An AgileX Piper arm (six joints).
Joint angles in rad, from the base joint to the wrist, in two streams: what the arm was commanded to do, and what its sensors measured. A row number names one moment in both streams.
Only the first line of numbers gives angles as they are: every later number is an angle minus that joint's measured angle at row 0.
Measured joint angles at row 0:
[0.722 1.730 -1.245 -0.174 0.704 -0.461]
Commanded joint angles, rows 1 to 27:
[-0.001 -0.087 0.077 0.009 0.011 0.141]
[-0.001 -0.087 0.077 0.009 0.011 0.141]
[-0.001 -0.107 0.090 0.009 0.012 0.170]
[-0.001 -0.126 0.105 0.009 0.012 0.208]
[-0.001 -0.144 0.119 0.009 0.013 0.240]
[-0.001 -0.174 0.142 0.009 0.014 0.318]
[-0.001 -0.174 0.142 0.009 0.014 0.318]
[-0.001 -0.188 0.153 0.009 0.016 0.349]
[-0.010 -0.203 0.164 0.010 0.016 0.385]
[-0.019 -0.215 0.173 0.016 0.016 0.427]
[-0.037 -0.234 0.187 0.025 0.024 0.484]
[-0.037 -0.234 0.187 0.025 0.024 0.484]
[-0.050 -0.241 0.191 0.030 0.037 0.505]
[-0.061 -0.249 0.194 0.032 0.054 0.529]
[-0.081 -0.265 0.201 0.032 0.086 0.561]
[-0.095 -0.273 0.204 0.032 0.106 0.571]
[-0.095 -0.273 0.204 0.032 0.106 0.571]
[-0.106 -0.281 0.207 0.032 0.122 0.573]
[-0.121 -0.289 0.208 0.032 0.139 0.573]
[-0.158 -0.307 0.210 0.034 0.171 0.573]
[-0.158 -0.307 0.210 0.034 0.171 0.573]
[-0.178 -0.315 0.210 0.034 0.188 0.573]
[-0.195 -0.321 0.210 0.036 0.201 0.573]
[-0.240 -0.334 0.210 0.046 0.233 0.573]
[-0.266 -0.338 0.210 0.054 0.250 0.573]
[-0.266 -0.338 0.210 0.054 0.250 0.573]
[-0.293 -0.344 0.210 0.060 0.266 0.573]
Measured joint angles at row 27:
[-0.236 -0.324 0.206 0.043 0.215 0.567]
